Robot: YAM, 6 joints.
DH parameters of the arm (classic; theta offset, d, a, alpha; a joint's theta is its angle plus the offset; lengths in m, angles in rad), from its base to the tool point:
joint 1: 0 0.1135 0.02 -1.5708
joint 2: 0 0 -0.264 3.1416
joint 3: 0.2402 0 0.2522 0
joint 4: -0.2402 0 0.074 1.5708
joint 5: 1.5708 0 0 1.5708
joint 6: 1.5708 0.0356 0 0
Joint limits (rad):
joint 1: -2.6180..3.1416
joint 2: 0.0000..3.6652
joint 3: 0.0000..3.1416
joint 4: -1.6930..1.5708
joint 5: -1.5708..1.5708
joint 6: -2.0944..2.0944
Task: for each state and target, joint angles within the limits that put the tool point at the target. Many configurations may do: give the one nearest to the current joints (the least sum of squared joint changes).
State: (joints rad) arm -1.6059 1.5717 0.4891 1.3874 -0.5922 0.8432
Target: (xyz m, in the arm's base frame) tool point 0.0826 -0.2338 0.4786
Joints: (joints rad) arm -1.3095 1.3320 1.1388 1.3923 -0.5764 0.8432
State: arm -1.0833 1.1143 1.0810 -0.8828 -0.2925 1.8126
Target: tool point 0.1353 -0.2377 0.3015
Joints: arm -1.0901 1.3347 1.1692 -0.7768 -0.2862 1.8126
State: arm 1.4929 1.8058 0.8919 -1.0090 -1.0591 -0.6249
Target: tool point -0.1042 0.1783 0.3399
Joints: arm 1.9419 1.1796 1.1855 -1.1083 -1.1471 -0.6249
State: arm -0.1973 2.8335 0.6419 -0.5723 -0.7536 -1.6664
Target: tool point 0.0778 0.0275 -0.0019
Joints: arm 0.0034 2.5289 0.4614 -0.8316 -0.8710 -1.6664
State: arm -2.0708 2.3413 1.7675 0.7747 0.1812 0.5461
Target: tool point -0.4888 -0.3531 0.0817
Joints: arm -2.5059 2.8066 2.0945 0.6759 0.1723 0.5461
